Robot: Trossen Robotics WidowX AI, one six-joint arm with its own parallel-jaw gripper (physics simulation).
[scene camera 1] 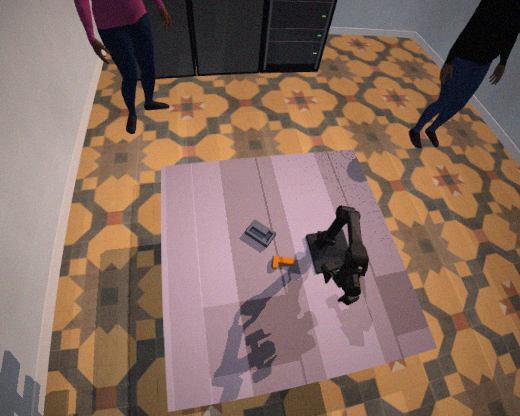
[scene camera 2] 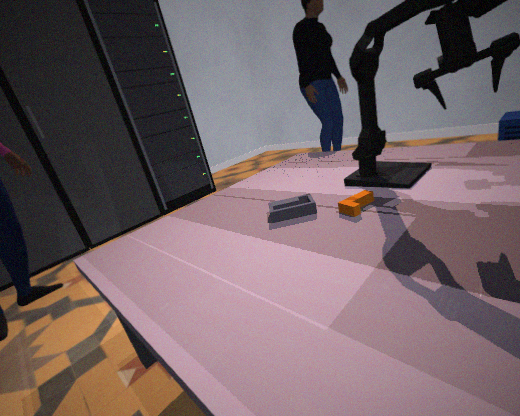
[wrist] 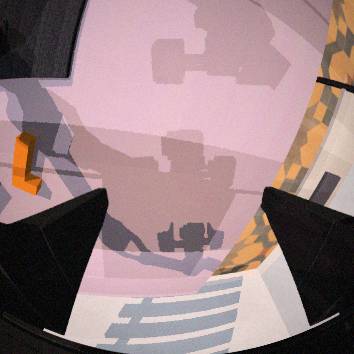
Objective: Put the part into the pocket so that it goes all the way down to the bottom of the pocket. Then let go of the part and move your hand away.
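Places are measured from the arm's base along level axes (x right, y ahead, z up), in metres.
Where they show: gripper, fingertip midpoint: (scene camera 1: 332, 292) (scene camera 2: 469, 101) (wrist: 186, 195); arm's base, link origin: (scene camera 1: 321, 242) (scene camera 2: 367, 173).
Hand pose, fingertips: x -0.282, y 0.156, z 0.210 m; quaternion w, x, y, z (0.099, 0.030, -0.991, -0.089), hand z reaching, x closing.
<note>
Each offset is from my fingertips to the centre of the thing. Level surfaces: height alone.
The orange L-shaped part {dx +0.243, dy +0.085, dz -0.218 m} (scene camera 1: 286, 261) (scene camera 2: 351, 206) (wrist: 21, 160) lies flat on the table, between the grey block and the arm's base. The dark grey block with the pocket {dx +0.441, dy +0.136, dz -0.215 m} (scene camera 1: 258, 239) (scene camera 2: 292, 214) stands a short way from the part; its pocket opens upward and shows empty. The block does not show in the wrist view. My gripper (scene camera 1: 336, 291) (scene camera 2: 470, 100) (wrist: 186, 195) is open and empty, high above the table and off to one side of the part. In the wrist view the part is at the left edge, beyond the left finger.
The arm's black base plate (scene camera 1: 320, 257) (scene camera 2: 395, 175) (wrist: 45, 45) sits on the pink table {dz -0.233 m} (scene camera 1: 185, 300) (scene camera 2: 200, 300) near the part. Shadows of the arm cross the table. Two people and dark server cabinets (scene camera 1: 227, 40) (scene camera 2: 50, 100) stand beyond the table's edges.
</note>
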